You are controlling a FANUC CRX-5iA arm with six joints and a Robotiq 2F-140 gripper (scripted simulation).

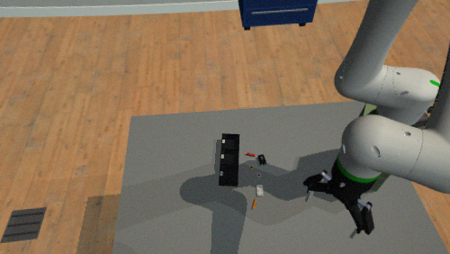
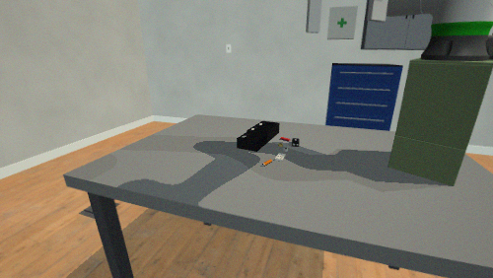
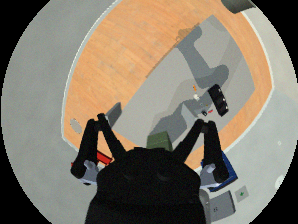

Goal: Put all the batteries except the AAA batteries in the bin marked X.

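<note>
The bin strip is 460 mm to the right of my hand, 370 mm below it and 190 mm ahead of it. Round my hand: grey cell: 380 mm below, 360 mm to the right, 80 mm ahead; white block battery: 380 mm below, 290 mm to the right, 100 mm ahead; thin orange battery: 380 mm below, 230 mm to the right, 140 mm ahead.
</note>
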